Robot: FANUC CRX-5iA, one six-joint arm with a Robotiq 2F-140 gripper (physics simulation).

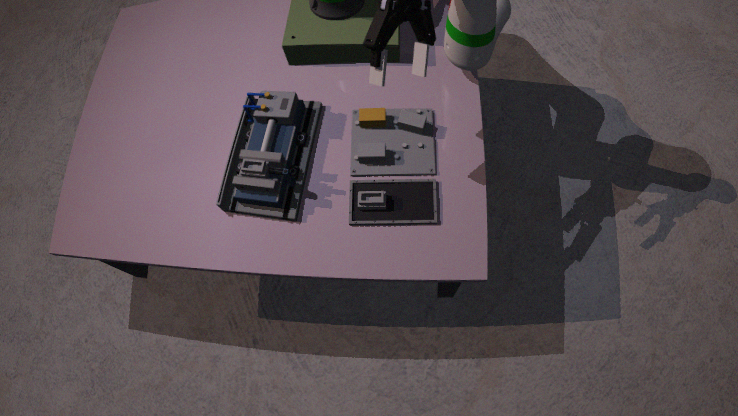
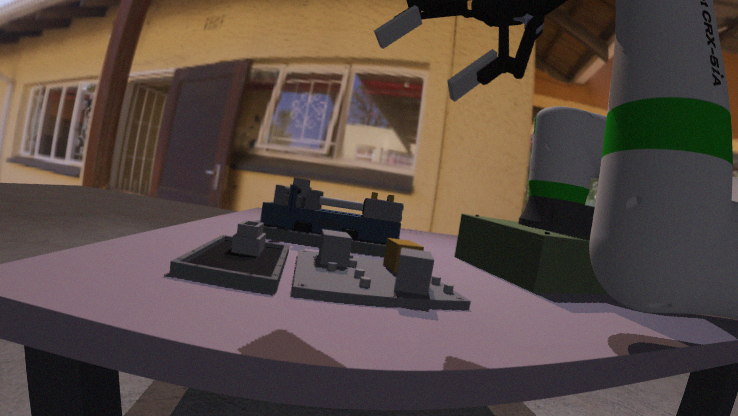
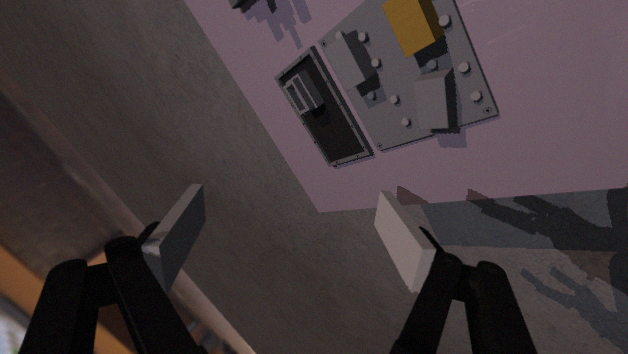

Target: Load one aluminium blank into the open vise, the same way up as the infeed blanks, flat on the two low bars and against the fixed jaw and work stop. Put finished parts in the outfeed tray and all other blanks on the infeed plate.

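Seen in the pictures: gripper, between the fingertips: [image 1: 399, 79] [image 2: 411, 62] [image 3: 293, 205]; arm's base, origin of its link: [image 1: 337, 0] [image 2: 552, 229].
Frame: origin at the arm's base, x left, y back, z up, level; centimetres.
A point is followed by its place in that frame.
My gripper [image 1: 398, 72] {y -36.0, x 21.5, z 16.8 cm} [image 2: 418, 64] {y -36.0, x 21.5, z 16.8 cm} [image 3: 293, 205] {y -36.0, x 21.5, z 16.8 cm} is open and empty, high above the table and tilted. Two grey blanks are on the infeed plate [image 1: 392, 167] {y -43.9, x 20.2, z -8.3 cm} [image 2: 330, 295] {y -40.9, x 29.5, z -8.7 cm} [image 3: 395, 135] {y -40.3, x 27.8, z -8.3 cm}: one blank [image 1: 371, 150] {y -41.9, x 15.5, z -4.7 cm} [image 2: 335, 248] {y -41.4, x 18.4, z -6.2 cm} [image 3: 345, 62] {y -41.4, x 15.2, z -4.7 cm} sits square at the tray side, the other blank [image 1: 411, 119] {y -33.0, x 23.3, z -4.7 cm} [image 2: 414, 271] {y -33.3, x 26.4, z -6.1 cm} [image 3: 432, 102] {y -32.5, x 23.1, z -4.7 cm} sits skewed at a corner. The vise [image 1: 256, 136] {y -41.7, x -11.6, z -3.1 cm} [image 2: 330, 222] {y -43.8, x -2.4, z -4.9 cm} holds a pocketed grey part [image 1: 252, 173] {y -52.5, x -8.4, z 1.0 cm} between its jaws; jaw contact is unclear. A finished part [image 1: 372, 206] {y -54.2, x 17.5, z -6.4 cm} [image 2: 249, 244] {y -51.6, x 19.9, z -7.2 cm} [image 3: 312, 92] {y -50.7, x 17.4, z -7.1 cm} stands in the outfeed tray [image 1: 395, 223] {y -56.8, x 22.7, z -8.1 cm} [image 2: 222, 283] {y -50.4, x 30.9, z -9.0 cm} [image 3: 346, 111] {y -46.7, x 22.2, z -8.1 cm}, pocket up.
An orange block [image 1: 372, 117] {y -33.5, x 14.4, z -4.7 cm} [image 2: 400, 251] {y -33.6, x 17.4, z -5.6 cm} [image 3: 410, 25] {y -32.5, x 14.5, z -4.7 cm} stands on the infeed plate beside the skewed blank. Several short pegs rise from the plate. The green robot base [image 1: 341, 54] {y -15.4, x 3.6, z -5.1 cm} [image 2: 501, 258] {y -15.0, x 8.0, z -6.0 cm} stands at the table's rear. Blue-handled fittings [image 1: 253, 106] {y -36.3, x -12.5, z 1.8 cm} stick out at the vise's rear end.
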